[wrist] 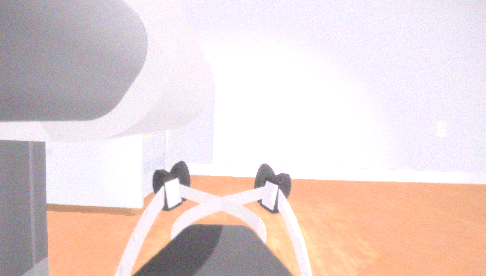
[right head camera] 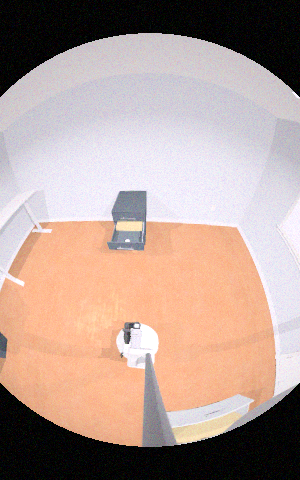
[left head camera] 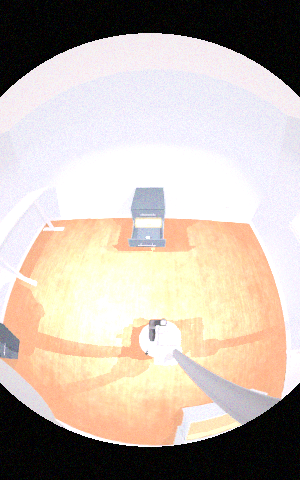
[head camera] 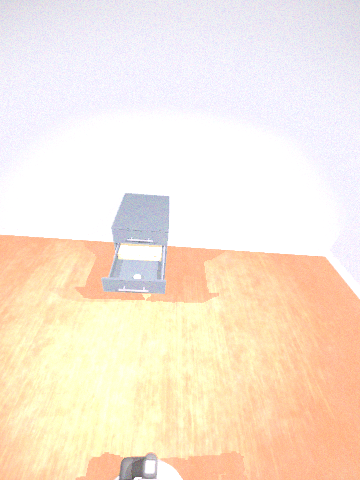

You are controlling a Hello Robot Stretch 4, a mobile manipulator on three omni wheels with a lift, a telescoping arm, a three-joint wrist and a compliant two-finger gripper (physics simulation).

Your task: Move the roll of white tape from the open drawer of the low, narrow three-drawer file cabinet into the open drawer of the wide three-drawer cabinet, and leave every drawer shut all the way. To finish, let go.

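Frame: origin at the robot's base, x ahead, y left, z up, level; millimetres.
Seen in the pictures: gripper, fingertip midpoint: [wrist: 223,178] [right head camera: 126,357] [left head camera: 151,355].
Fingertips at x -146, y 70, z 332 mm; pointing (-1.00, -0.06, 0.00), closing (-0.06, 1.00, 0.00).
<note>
A point is followed by its place in that frame.
The low, dark grey file cabinet [head camera: 145,212] {z 619, x 1571, y 201 mm} [left head camera: 149,199] {z 619, x 1523, y 195 mm} [right head camera: 131,202] {z 618, x 1534, y 189 mm} stands against the far wall. Its top drawer is shut. A lower drawer [head camera: 134,286] {z 412, x 974, y 195 mm} [left head camera: 146,243] {z 400, x 975, y 195 mm} [right head camera: 126,246] {z 403, x 975, y 182 mm} is pulled out. The roll of white tape [head camera: 137,276] {z 388, x 1082, y 193 mm} [left head camera: 148,237] {z 388, x 1073, y 181 mm} [right head camera: 127,241] lies in it near the front panel. The wide cabinet's open drawer [left head camera: 200,413] [right head camera: 212,413], white with a yellowish inside, shows partly at the bottom right of both side head views. My gripper [wrist: 223,178] {z 332, x -146, y 70 mm} is open, with nothing between its fingers, above the floor and far from the tape.
A white table [left head camera: 44,215] {z 379, x 1578, y 2324 mm} [right head camera: 32,215] {z 422, x 1579, y 2315 mm} stands along the left wall. Another dark cabinet [left head camera: 8,344] {z 203, x -845, y 2052 mm} [right head camera: 2,346] is cut off at the left edge. In the wrist view a white furniture panel [wrist: 95,172] {z 151, x -953, y -495 mm} stands at the left. Wooden floor [head camera: 200,350] {z -26, x 777, y -303 mm} lies between my base and the file cabinet.
</note>
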